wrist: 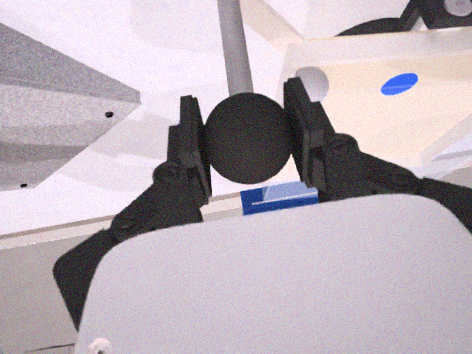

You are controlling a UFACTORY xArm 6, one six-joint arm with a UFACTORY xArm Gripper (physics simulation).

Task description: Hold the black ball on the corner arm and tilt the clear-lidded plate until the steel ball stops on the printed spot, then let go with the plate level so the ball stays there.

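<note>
My gripper (pixel 242 112) is shut on the black ball (pixel 248 142), one finger on each side of it. The grey corner arm (pixel 235 50) runs from the ball up to the top of the wrist view. The plate (pixel 345 47) is at the right, with a pale cream floor and light raised walls. The steel ball (pixel 316 82) is inside it near its left wall, just beyond my right fingertip, which hides part of it. The printed blue spot (pixel 399 84) lies on the plate's floor to the right of the steel ball, well apart from it.
A blue block (pixel 252 201), partly seen through something clear, lies below the black ball. A grey speckled angular body (pixel 60 110) is at the left. A dark part with a round light piece (pixel 457 5) is at the top right corner. A pale edge crosses the lower left.
</note>
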